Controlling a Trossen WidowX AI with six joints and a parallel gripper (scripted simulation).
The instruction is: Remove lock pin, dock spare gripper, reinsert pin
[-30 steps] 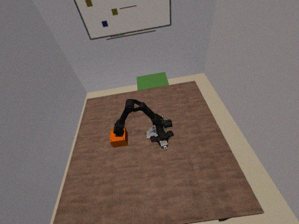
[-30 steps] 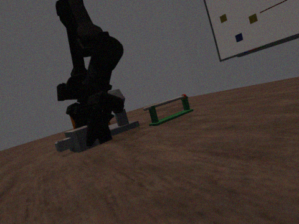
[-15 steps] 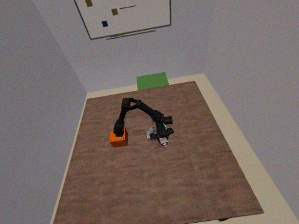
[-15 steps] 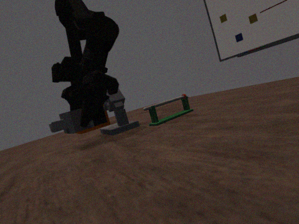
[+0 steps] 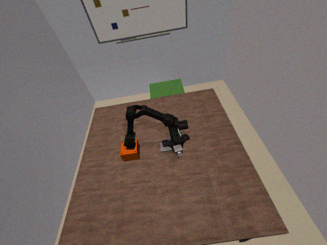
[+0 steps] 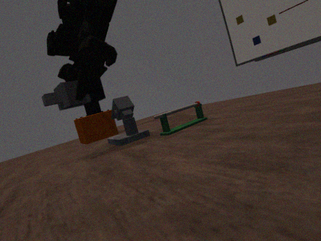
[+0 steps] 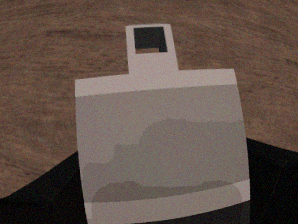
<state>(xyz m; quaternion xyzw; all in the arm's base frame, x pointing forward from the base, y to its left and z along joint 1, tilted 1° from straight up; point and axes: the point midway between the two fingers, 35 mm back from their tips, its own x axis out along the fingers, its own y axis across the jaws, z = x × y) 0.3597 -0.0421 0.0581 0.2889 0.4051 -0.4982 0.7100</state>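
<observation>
Now: gripper tip 80 mm past the grey mount, 110 mm to the right of it and 70 mm above it. Round my gripper tip: green rack 230 mm to the left, 90 mm below; then spare gripper 20 mm above.
</observation>
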